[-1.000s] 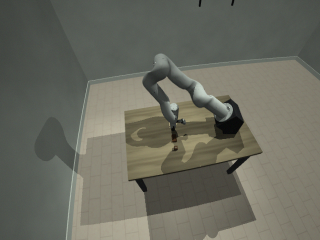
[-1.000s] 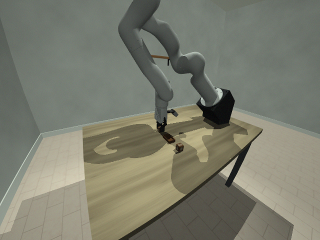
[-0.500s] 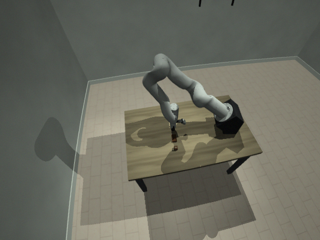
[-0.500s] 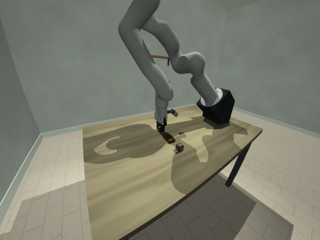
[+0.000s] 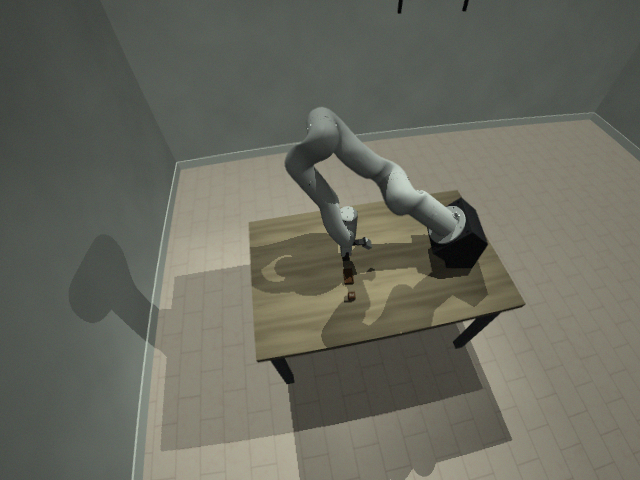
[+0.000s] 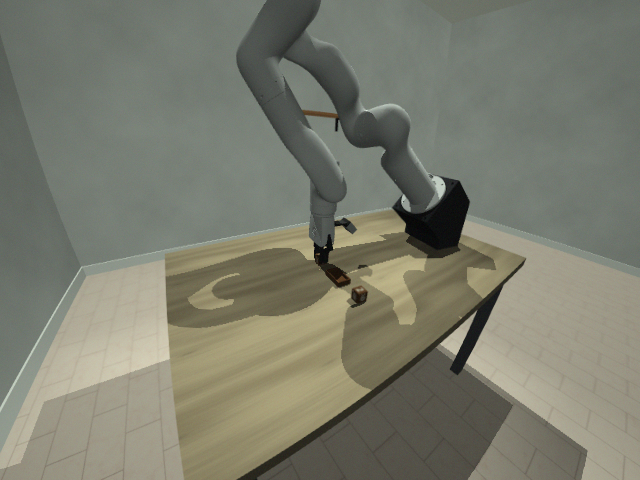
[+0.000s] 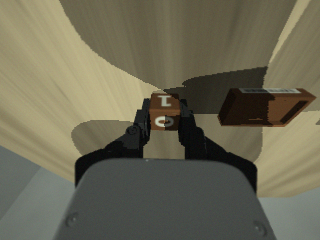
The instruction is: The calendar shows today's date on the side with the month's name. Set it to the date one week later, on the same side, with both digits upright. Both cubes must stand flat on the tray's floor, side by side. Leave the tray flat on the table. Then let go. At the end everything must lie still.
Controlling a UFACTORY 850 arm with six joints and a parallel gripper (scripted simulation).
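Now: the brown digit cube 10 mm below my hand. From my hand the other things lie so: brown tray 10 mm behind, 110 mm to the left, 20 mm below.
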